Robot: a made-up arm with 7 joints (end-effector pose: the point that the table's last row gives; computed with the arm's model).
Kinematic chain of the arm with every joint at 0, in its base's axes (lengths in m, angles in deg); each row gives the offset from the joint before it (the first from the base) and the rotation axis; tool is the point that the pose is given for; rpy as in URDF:
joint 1: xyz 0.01 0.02 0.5 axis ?
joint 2: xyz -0.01 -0.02 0 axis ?
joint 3: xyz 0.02 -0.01 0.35 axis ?
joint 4: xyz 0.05 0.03 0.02 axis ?
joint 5: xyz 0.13 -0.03 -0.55 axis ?
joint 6: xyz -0.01 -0.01 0 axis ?
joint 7: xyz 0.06 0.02 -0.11 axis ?
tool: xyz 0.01 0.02 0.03 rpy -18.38 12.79 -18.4
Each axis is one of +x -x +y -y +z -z.
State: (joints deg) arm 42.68 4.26 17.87 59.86 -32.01 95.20 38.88
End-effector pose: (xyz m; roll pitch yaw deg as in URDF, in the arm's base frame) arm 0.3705 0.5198 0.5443 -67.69 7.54 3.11
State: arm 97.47 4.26 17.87 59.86 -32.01 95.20 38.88
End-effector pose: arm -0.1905 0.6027 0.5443 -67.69 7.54 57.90
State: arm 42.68 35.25 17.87 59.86 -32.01 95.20 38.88
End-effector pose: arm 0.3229 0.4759 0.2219 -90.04 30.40 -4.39
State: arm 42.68 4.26 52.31 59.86 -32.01 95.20 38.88
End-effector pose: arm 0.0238 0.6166 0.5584 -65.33 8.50 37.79
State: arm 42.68 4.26 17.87 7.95 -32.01 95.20 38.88
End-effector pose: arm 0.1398 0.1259 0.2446 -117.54 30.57 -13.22
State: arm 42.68 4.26 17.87 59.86 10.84 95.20 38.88
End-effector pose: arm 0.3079 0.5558 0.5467 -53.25 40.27 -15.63
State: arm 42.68 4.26 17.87 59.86 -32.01 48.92 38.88
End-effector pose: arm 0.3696 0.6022 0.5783 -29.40 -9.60 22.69
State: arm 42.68 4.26 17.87 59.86 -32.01 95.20 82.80
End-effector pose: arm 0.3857 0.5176 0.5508 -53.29 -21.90 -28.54
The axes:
joint 1: +z
joint 2: +y
joint 3: +z
joint 4: -y
joint 5: -z
joint 6: +y
joint 7: -z

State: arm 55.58 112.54 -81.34 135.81 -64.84 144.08 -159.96
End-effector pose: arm 0.7373 0.4151 0.2052 169.66 20.42 -142.83
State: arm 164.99 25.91 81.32 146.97 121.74 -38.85 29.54
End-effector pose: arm -0.5548 -0.0653 1.2350 -138.88 49.97 -98.55
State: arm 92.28 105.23 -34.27 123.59 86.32 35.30 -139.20
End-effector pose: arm 0.2800 0.7038 -0.1571 -23.21 3.10 144.23
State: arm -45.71 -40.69 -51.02 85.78 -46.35 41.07 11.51
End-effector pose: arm -0.3496 -0.4374 1.1367 8.71 -54.00 -139.13
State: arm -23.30 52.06 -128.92 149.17 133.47 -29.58 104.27
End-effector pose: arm 0.4434 -0.4046 1.2255 169.02 6.24 -92.93
